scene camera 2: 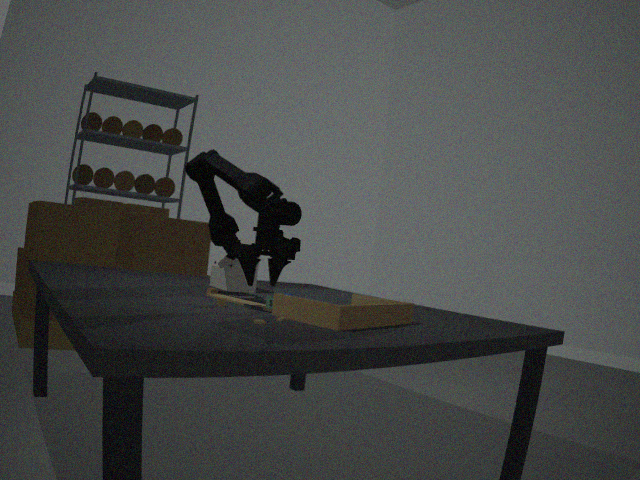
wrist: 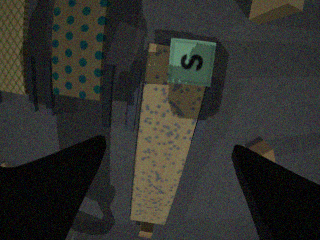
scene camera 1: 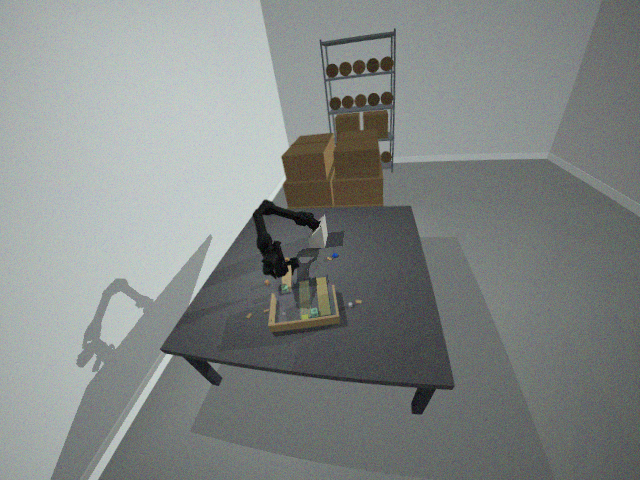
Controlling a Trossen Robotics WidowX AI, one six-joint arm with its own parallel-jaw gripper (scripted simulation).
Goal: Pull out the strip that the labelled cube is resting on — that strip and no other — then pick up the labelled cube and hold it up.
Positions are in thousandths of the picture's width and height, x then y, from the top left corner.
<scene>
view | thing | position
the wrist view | my gripper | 533, 615
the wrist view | cube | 595, 260
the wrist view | tan speckled strip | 530, 469
</scene>
